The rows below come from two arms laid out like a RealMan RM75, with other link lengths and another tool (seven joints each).
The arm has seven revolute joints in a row. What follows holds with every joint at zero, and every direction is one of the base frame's. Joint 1 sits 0.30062 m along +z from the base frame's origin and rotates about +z. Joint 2 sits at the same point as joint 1 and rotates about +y. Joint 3 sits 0.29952 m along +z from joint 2 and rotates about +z. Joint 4 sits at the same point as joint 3 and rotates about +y. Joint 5 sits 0.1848 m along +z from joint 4 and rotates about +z. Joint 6 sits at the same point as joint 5 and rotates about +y. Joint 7 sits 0.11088 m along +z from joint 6 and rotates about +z. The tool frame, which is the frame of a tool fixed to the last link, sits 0.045 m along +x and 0.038 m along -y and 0.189 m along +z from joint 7; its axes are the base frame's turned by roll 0.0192, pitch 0 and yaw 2.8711 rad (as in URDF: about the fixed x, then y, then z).
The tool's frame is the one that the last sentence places.
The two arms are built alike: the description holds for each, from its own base.
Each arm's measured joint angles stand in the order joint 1, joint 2, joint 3, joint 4, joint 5, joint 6, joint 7.
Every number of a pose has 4 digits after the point. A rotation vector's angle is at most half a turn.
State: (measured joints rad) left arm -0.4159 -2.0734 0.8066 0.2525 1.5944 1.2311 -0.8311; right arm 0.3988 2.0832 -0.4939 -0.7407 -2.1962 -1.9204 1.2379
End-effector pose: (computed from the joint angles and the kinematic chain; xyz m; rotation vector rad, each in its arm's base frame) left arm -0.2804 0.4348 -0.0760 -0.9293 2.3060 0.6576; right arm 0.2877 0.3053 -0.0979 -0.1340 -2.6300 -0.2280
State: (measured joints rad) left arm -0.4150 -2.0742 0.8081 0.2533 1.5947 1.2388 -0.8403; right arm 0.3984 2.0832 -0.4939 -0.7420 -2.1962 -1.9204 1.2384
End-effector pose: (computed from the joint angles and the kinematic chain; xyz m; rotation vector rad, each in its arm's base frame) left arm -0.2787 0.4337 -0.0764 -0.9342 2.2992 0.6452; right arm 0.2880 0.3054 -0.0977 -0.1341 -2.6308 -0.2289
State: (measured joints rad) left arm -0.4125 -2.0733 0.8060 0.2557 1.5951 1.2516 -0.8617; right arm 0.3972 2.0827 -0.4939 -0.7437 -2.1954 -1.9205 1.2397
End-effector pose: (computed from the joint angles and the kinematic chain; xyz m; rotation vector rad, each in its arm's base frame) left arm -0.2776 0.4329 -0.0748 -0.9495 2.2814 0.6295; right arm 0.2885 0.3055 -0.0972 -0.1356 -2.6314 -0.2309
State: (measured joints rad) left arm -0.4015 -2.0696 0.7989 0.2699 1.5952 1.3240 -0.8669; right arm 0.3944 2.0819 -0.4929 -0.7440 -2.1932 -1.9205 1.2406
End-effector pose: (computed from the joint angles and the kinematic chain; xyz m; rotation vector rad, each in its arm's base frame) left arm -0.2633 0.4256 -0.0661 -0.9055 2.2561 0.5838; right arm 0.2893 0.3054 -0.0964 -0.1396 -2.6300 -0.2352
